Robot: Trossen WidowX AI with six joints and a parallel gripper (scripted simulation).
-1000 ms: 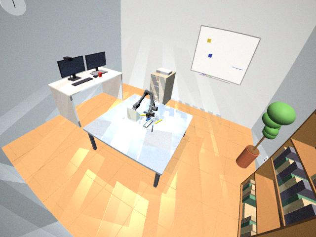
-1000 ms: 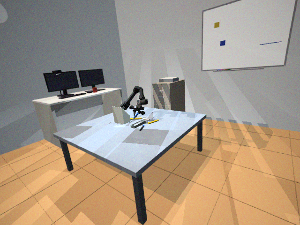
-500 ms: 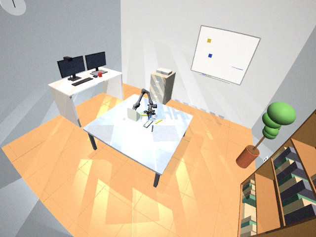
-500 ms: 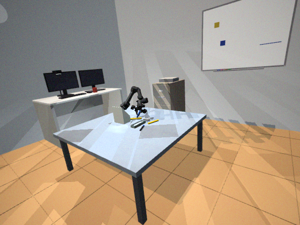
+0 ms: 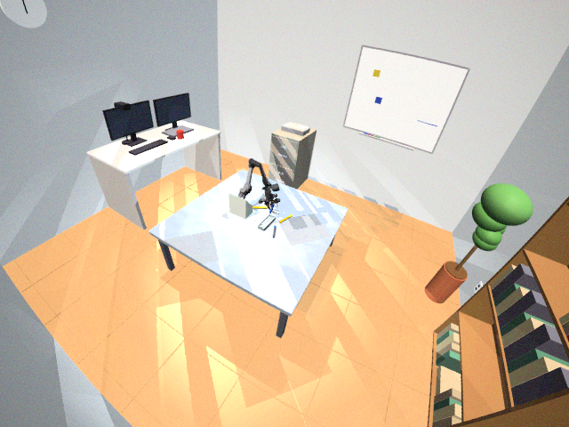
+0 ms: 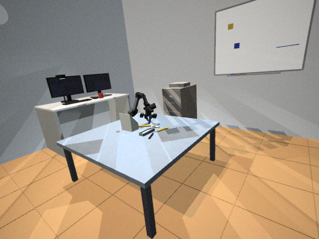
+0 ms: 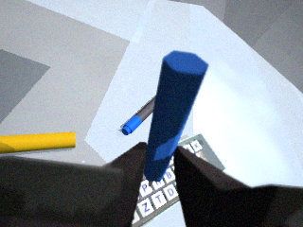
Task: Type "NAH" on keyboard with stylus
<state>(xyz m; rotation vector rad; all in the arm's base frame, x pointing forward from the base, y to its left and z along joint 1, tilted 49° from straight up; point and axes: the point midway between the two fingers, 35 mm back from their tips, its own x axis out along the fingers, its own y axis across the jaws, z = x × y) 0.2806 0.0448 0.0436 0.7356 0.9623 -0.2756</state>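
My gripper tip is now 110 mm above the N key, 30 mm to the right of it and 10 mm past it. The rest, counted from my gripper tip: dark pen 110 mm below, 90 mm ahead, 70 mm to the right; white cylinder 130 mm to the left, 110 mm below, 40 mm behind; blue stylus 20 mm below.
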